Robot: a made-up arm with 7 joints. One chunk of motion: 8 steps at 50 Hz.
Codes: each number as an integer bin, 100 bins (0 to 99) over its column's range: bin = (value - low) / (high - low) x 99, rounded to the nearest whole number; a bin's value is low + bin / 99 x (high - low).
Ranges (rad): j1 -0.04..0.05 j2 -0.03..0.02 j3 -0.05..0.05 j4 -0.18..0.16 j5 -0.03..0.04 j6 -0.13..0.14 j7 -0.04..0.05
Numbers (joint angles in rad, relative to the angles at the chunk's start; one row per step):
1: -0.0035 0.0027 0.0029 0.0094 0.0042 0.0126 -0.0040
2: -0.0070 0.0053 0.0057 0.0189 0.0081 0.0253 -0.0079
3: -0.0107 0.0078 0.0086 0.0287 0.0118 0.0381 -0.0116
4: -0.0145 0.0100 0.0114 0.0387 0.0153 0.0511 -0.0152
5: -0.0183 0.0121 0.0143 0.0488 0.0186 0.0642 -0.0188
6: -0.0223 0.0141 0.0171 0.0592 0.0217 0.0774 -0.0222
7: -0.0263 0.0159 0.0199 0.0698 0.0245 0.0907 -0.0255
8: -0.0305 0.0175 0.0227 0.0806 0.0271 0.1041 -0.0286
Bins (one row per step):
1: 40 65 52 55 48 52 40
2: 36 70 55 58 54 57 35
3: 32 75 58 61 59 62 31
4: 28 79 61 64 64 66 27
5: 24 83 64 67 69 71 23
6: 19 87 66 70 73 76 20
7: 15 91 69 73 77 81 16
8: 10 94 72 76 81 86 13

